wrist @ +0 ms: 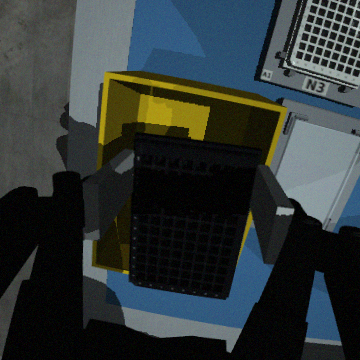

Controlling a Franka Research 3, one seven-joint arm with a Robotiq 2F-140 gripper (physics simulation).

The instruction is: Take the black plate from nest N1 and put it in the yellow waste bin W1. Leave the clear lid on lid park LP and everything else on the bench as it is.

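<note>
My gripper (192,177) is shut on the black plate (185,245), with one finger at each long side. The plate's dark well grid faces the camera, and its upper part is in deep shadow. The yellow waste bin (195,91) is beneath the plate, its open top facing up. The plate hides much of the bin's middle and lower right, and its lower end reaches past the bin's near side in this view. The gap in height between plate and bin is hard to judge. Nest N1 does not show in the wrist view.
Nest N3 (295,82) at the upper right holds a white well plate (332,40). Right of the bin, close to its wall, is a grey holder with a pale, flat panel (317,160); its label does not show. The bench's pale edge (97,40) and the floor are at left.
</note>
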